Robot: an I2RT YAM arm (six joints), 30 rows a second.
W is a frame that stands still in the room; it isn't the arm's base.
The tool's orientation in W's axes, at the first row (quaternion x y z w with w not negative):
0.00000, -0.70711, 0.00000, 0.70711
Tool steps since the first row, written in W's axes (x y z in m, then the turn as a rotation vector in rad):
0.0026, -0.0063, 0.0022, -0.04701, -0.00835, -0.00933
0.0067, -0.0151, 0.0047, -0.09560, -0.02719, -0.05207
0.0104, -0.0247, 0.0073, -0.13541, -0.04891, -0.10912
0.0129, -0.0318, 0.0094, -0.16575, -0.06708, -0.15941
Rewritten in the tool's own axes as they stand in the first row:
0.0022, -0.0063, -0.0026, -0.00933, -0.00835, 0.04701
0.0047, -0.0151, -0.0067, -0.05207, -0.02719, 0.09560
0.0073, -0.0247, -0.0104, -0.10912, -0.04891, 0.13541
0.0094, -0.0318, -0.0129, -0.15941, -0.06708, 0.16575

